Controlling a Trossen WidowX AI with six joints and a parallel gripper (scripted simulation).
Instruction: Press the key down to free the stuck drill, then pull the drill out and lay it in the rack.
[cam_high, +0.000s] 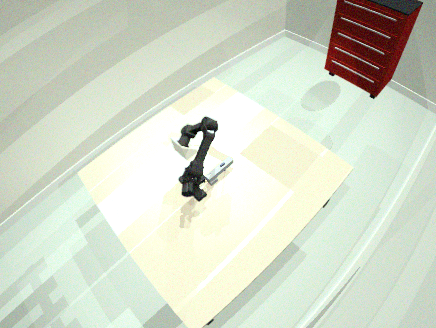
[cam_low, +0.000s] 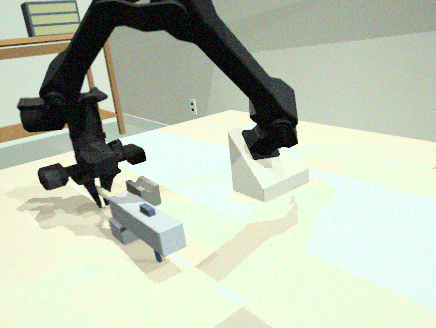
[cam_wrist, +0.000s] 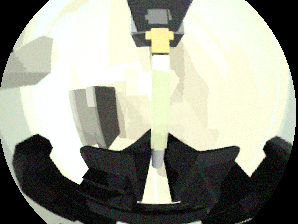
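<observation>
Now: gripper tip 40 mm to the right of the drill and 40 mm below it. The rest, counted from my gripper tip: blue key (220 mm to the left, 40 mm above, 20 mm behind); grey block (190 mm to the left, 40 mm above, 10 mm behind); grey rack (80 mm behind, 20 mm to the left, 10 mm above).
</observation>
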